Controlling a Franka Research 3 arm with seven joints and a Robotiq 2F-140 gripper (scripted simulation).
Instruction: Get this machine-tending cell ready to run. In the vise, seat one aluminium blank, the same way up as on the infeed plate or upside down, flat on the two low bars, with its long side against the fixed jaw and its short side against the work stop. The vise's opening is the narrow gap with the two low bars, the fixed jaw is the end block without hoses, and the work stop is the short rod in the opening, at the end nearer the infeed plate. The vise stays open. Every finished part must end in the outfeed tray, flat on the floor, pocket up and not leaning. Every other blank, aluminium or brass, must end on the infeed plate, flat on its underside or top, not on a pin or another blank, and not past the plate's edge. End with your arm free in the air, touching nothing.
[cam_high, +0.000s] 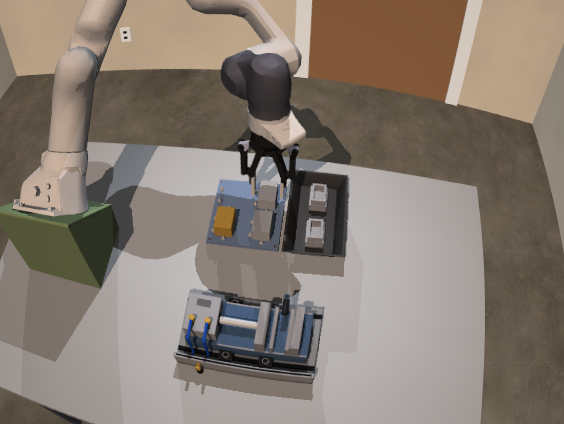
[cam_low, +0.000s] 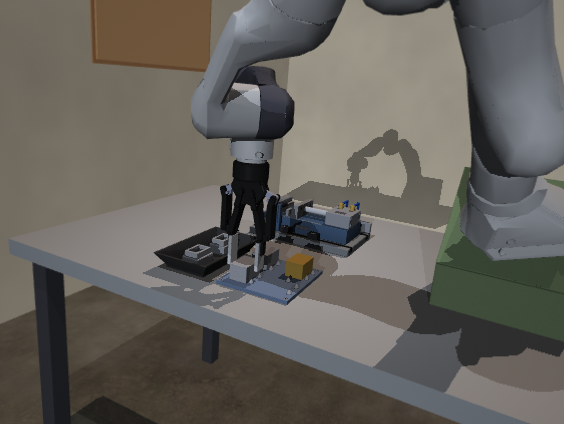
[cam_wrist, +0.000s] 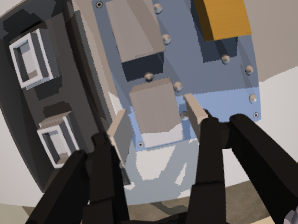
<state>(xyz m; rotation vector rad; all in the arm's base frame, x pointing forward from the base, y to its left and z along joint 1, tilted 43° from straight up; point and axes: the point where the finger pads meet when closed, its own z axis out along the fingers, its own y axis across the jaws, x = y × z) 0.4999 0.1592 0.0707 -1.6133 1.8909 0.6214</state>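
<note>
Right now my hand is 1 cm past the aluminium blank, 9 cm to the left of it and 4 cm above it. From my hand the other things lie so: brass blank 10 cm behind, 8 cm to the right, 4 cm below; blue vise 3 cm behind, 37 cm to the right, 2 cm below.
</note>
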